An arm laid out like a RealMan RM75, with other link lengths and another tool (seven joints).
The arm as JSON. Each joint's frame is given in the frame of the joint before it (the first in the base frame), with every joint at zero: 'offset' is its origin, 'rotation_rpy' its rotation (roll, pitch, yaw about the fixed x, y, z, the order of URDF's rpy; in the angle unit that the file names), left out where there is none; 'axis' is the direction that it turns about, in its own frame. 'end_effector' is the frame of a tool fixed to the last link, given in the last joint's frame.
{
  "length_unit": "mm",
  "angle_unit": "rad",
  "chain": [
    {
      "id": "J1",
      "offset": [
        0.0,
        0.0,
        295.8
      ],
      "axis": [
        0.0,
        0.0,
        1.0
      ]
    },
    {
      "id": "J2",
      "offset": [
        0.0,
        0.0,
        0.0
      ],
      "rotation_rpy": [
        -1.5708,
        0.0,
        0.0
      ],
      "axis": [
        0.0,
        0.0,
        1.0
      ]
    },
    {
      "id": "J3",
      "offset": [
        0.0,
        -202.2,
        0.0
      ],
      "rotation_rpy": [
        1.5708,
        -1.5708,
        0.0
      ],
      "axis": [
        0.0,
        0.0,
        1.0
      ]
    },
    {
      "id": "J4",
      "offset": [
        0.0,
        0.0,
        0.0
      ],
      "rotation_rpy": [
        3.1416,
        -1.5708,
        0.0
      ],
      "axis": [
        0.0,
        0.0,
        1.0
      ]
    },
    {
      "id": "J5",
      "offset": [
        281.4,
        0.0,
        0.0
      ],
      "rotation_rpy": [
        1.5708,
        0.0,
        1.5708
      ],
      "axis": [
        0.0,
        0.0,
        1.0
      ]
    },
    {
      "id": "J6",
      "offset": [
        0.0,
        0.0,
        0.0
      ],
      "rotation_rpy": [
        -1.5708,
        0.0,
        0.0
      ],
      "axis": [
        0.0,
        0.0,
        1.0
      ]
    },
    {
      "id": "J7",
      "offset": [
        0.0,
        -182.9,
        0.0
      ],
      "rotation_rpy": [
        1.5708,
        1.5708,
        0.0
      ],
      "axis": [
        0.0,
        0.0,
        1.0
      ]
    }
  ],
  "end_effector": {
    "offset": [
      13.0,
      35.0,
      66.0
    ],
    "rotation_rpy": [
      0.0,
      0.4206,
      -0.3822
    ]
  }
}
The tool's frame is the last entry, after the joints.
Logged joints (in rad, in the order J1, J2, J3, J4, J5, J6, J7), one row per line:
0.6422 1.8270 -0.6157 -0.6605 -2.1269 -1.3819 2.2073
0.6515 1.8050 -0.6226 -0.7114 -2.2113 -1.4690 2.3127
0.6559 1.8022 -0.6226 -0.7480 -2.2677 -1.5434 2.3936
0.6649 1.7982 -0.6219 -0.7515 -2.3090 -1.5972 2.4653
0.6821 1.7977 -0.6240 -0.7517 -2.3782 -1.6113 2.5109
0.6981 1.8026 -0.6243 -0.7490 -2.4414 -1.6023 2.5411
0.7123 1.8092 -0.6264 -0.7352 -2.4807 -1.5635 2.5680
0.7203 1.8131 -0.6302 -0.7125 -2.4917 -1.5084 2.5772
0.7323 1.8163 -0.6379 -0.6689 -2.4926 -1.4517 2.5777
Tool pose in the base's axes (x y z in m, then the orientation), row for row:
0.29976 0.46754 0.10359 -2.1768 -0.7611 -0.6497
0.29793 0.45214 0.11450 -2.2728 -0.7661 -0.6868
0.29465 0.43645 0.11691 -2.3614 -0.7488 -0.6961
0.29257 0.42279 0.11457 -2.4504 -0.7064 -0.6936
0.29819 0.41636 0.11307 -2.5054 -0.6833 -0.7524
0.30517 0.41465 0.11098 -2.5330 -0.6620 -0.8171
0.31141 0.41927 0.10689 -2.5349 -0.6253 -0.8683
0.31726 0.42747 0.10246 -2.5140 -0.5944 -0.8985
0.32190 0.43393 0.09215 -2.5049 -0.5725 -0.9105
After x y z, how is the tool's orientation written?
As a rotation vector, in radians.
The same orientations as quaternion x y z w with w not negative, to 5 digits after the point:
-0.84615 -0.29585 -0.25255 0.36432
-0.86378 -0.29116 -0.26102 0.31777
-0.88087 -0.27933 -0.25967 0.28038
-0.89851 -0.25902 -0.25433 0.24681
-0.90453 -0.24669 -0.27164 0.21720
-0.90525 -0.23659 -0.29202 0.19816
-0.90381 -0.22295 -0.30959 0.19382
-0.90024 -0.21285 -0.32174 0.20185
-0.89912 -0.20549 -0.32682 0.20628

